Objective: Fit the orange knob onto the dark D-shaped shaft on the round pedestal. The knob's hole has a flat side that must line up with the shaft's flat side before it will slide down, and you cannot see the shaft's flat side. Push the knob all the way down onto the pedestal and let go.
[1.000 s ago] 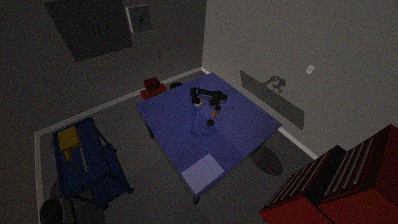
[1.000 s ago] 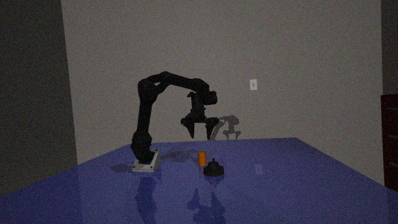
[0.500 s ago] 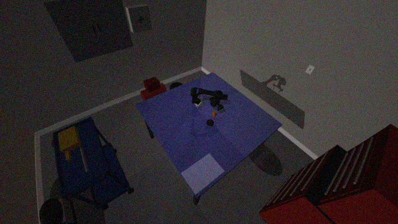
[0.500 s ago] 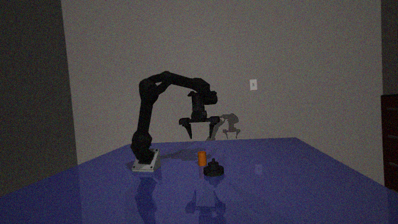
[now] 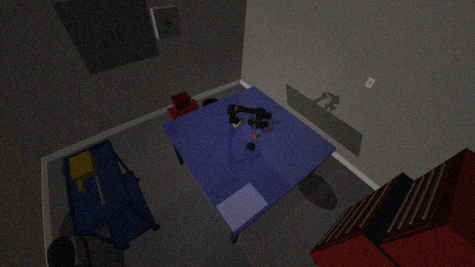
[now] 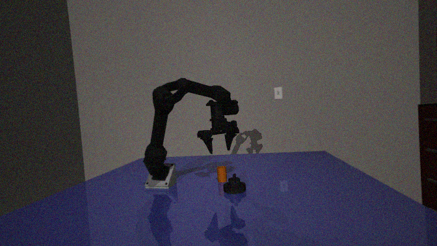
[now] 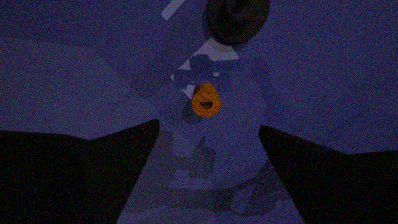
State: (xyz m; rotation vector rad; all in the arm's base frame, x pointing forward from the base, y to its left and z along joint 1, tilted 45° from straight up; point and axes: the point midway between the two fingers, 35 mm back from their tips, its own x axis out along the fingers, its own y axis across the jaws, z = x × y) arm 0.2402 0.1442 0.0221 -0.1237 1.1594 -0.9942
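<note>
The orange knob lies 10 cm below my gripper tip. From my gripper tip the other things lie so: dark round pedestal: 10 cm to the right, 10 cm below, 8 cm ahead.
</note>
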